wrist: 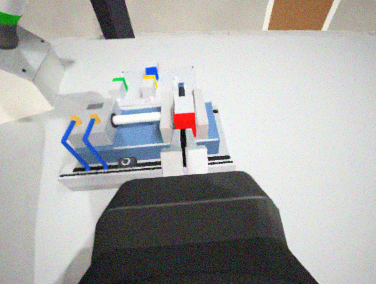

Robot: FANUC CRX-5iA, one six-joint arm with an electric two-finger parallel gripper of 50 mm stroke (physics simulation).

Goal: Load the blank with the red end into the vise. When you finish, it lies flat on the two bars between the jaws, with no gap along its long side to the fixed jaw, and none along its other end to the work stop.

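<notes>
The blank with the red end [184,120] lies between the vise jaws in the wrist view, its red end toward the camera and its white body running back. The movable jaw [167,120] is on its left and the fixed jaw [201,116] close on its right. Whether a thin gap remains along the fixed jaw cannot be told. The work stop [181,90] shows behind the blank's far end; the contact there is unclear. The two bars under the blank are hidden. My gripper [183,140] is shut with nothing between its fingers, its tips just in front of the red end and overlapping its lower part.
The blue vise body [140,135] sits on a grey base plate, with two bent blue tubes [66,141] [87,136] at its left. Behind it are blanks with green [119,82], yellow [150,80] and blue [152,73] ends. A grey machine part [30,65] stands at upper left.
</notes>
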